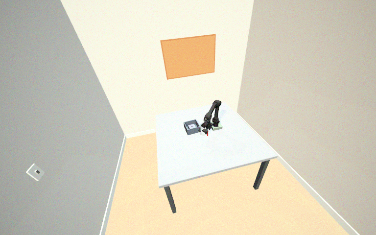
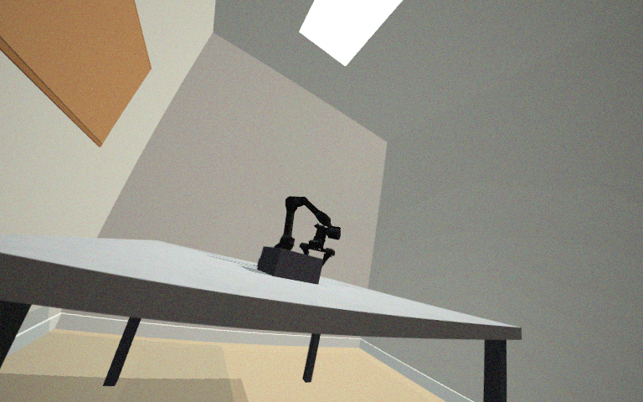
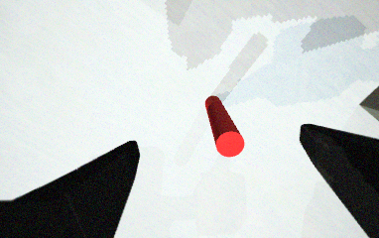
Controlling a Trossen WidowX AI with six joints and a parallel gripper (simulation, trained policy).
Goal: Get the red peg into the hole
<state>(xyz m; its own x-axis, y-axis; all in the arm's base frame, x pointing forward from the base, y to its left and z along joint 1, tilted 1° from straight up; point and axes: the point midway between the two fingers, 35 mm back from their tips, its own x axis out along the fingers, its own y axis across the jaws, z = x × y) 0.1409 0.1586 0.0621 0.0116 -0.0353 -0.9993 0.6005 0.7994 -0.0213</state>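
My gripper tip is 1 cm to the left of the red peg and 3 cm above it. From my gripper tip the other things lie so: grey box: 20 cm ahead, 16 cm to the right, 4 cm below; then light plate: 20 cm ahead, 16 cm to the right, 2 cm below.
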